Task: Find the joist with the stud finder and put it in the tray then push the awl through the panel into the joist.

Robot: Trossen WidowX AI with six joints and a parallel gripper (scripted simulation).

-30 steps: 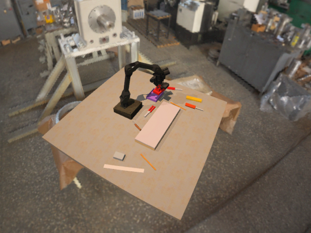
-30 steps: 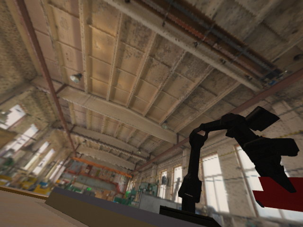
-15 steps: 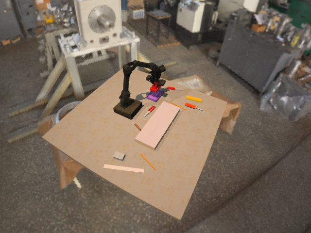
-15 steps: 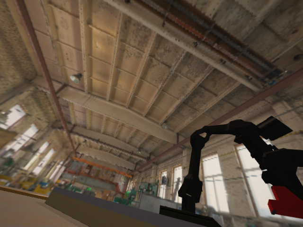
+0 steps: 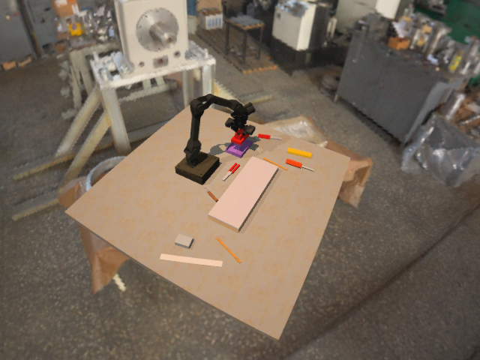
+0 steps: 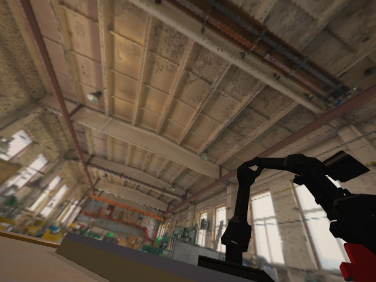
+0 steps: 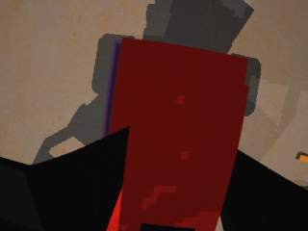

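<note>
Now: gripper tip 10 mm short of the indicator window, 40 mm to the left of it and 30 mm below it. Also, from my gripper tip: purple tray (10 mm to the right, 90 mm below); stud finder (20 mm to the right, 20 mm above); yellow block (340 mm ahead, 200 mm to the left, 100 mm below).
</note>
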